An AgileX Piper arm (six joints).
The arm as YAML. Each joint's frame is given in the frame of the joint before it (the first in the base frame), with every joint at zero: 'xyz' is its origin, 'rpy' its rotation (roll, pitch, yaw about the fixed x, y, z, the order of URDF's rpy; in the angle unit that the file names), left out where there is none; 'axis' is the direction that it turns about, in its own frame. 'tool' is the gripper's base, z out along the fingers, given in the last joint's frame.
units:
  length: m
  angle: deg
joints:
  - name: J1
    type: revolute
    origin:
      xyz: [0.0, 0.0, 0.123]
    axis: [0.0, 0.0, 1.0]
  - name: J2
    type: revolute
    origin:
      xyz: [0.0, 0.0, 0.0]
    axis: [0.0, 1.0, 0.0]
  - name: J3
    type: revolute
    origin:
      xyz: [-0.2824, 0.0, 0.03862]
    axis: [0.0, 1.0, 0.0]
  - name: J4
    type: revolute
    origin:
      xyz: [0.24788, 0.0, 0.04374]
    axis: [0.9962, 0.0, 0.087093]
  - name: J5
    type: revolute
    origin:
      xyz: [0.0, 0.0, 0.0]
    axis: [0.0, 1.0, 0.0]
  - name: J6
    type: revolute
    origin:
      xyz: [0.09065, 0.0, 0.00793]
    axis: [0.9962, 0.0, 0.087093]
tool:
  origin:
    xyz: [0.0, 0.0, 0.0]
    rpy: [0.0, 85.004, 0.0]
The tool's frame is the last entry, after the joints.
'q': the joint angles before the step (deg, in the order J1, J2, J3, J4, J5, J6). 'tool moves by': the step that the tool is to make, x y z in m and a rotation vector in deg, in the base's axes. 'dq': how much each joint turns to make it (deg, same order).
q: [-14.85, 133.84, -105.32, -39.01, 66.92, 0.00]
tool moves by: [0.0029, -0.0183, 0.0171, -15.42, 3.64, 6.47]
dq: [0.01, 0.01, -0.01, -17.35, 0.00, 0.63]
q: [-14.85, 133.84, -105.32, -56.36, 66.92, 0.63]
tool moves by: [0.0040, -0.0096, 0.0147, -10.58, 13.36, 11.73]
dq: [0.01, -0.02, 0.02, -12.36, 0.00, -12.45]
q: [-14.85, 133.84, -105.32, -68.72, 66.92, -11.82]
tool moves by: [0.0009, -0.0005, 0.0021, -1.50, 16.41, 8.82]
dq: [0.07, 0.00, -0.01, -1.64, 0.01, -17.96]
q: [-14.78, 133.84, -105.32, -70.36, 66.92, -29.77]
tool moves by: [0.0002, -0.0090, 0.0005, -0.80, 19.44, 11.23]
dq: [-1.13, 0.01, -0.02, -1.13, -2.44, -22.45]
